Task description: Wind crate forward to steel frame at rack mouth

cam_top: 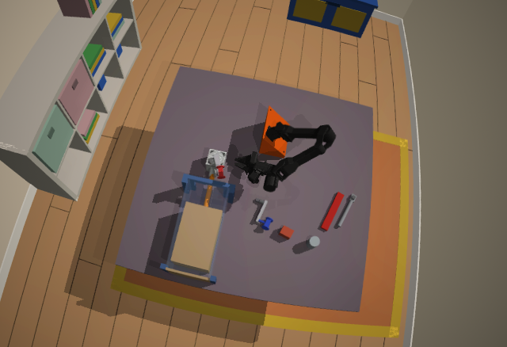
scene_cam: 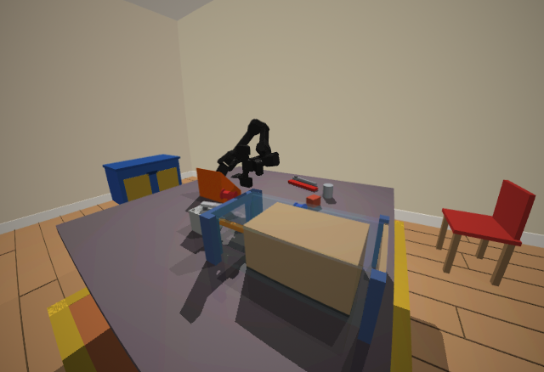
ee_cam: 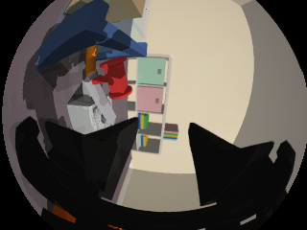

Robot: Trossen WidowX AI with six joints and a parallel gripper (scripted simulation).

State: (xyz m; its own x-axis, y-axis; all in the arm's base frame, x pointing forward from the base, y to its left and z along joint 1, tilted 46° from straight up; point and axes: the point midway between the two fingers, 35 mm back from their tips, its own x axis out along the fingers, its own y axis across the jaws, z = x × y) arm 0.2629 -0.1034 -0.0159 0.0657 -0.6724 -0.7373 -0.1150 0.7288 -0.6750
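Now: gripper tip 10 mm short of the winch handle, 80 mm to the left of it and 120 mm above it. The rest, counted from my gripper tip: blue frame (110 mm ahead, 90 mm to the right, 120 mm below); then grey winch (60 mm behind, 120 mm to the right, 200 mm below); then red grip (40 mm ahead, 50 mm to the right, 90 mm below).
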